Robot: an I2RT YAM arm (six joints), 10 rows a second.
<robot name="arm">
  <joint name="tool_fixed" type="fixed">
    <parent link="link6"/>
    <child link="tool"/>
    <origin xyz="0 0 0" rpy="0 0 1.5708"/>
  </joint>
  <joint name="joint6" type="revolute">
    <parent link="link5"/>
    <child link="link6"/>
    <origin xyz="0.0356 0 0.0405" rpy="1.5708 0 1.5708"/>
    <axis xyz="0 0 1"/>
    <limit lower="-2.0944" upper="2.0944"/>
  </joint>
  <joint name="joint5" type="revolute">
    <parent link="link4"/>
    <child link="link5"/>
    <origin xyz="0.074 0.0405 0.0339" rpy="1.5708 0 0"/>
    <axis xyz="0 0 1"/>
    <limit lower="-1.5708" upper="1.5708"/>
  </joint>
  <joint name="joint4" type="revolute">
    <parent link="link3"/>
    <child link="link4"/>
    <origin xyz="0.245 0.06 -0.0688" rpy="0 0 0"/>
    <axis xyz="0 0 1"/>
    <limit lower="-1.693" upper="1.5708"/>
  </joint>
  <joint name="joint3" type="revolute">
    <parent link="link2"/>
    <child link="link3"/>
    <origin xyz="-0.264 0 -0.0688" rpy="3.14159 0 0"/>
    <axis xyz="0 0 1"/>
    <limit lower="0" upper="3.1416"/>
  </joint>
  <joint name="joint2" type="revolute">
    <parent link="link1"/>
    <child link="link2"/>
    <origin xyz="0.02 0.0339 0.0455" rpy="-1.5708 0 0"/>
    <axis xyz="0 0 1"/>
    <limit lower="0" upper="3.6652"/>
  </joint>
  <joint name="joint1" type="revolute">
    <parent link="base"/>
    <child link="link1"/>
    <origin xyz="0 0 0.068" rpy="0 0 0"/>
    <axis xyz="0 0 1"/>
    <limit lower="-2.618" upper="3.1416"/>
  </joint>
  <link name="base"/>
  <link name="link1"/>
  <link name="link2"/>
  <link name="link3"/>
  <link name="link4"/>
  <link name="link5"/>
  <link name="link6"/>
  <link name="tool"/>
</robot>
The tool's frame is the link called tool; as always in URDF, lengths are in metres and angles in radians.
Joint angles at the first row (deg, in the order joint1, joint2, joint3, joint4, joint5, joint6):
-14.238, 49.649, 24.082, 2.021, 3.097, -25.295
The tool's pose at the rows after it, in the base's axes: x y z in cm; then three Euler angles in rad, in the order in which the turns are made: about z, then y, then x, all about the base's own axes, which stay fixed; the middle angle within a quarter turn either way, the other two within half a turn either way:
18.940 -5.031 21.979 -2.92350 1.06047 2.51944
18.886 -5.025 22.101 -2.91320 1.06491 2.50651
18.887 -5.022 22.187 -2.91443 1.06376 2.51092
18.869 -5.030 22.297 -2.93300 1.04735 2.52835
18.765 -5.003 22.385 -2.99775 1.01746 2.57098
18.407 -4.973 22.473 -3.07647 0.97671 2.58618
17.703 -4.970 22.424 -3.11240 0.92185 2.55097
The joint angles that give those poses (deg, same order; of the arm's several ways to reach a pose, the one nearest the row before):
-14.238, 49.451, 24.083, 1.934, 3.515, -25.398
-14.237, 49.122, 24.093, 2.019, 3.642, -25.481
-14.238, 49.082, 24.332, 1.611, 3.586, -25.323
-14.239, 49.117, 25.020, -0.087, 3.773, -25.452
-14.237, 49.074, 26.057, -3.293, 3.779, -26.923
-14.239, 48.324, 26.883, -7.064, 4.718, -30.540
-14.237, 46.610, 26.985, -10.792, 7.485, -34.035

